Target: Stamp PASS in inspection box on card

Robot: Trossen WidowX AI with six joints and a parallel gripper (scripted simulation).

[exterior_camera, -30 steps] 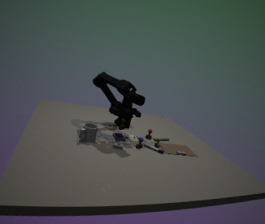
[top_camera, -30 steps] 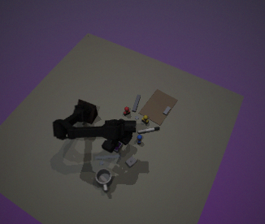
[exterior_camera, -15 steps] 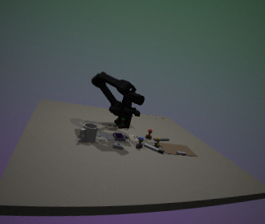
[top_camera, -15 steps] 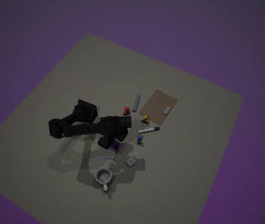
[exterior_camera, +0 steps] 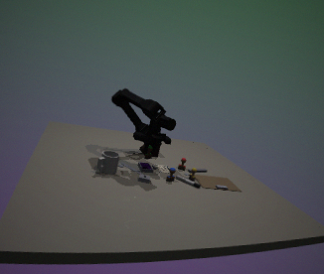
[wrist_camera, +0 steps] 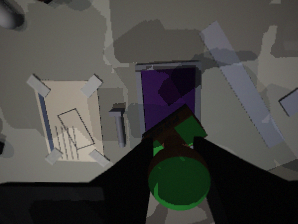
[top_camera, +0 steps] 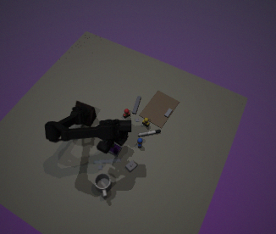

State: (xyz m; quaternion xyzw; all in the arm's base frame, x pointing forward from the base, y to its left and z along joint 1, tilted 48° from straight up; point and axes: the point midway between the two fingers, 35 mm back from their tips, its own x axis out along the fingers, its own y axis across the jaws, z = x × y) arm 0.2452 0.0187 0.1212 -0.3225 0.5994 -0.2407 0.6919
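My gripper tip is 8 cm above the purple ink pad. Also, from my gripper tip: card: 3 cm behind, 11 cm to the left, 9 cm below; grey block: 14 cm ahead, 4 cm to the right, 7 cm below; blue-knobbed stamp: 11 cm ahead, 10 cm to the left, 6 cm below.
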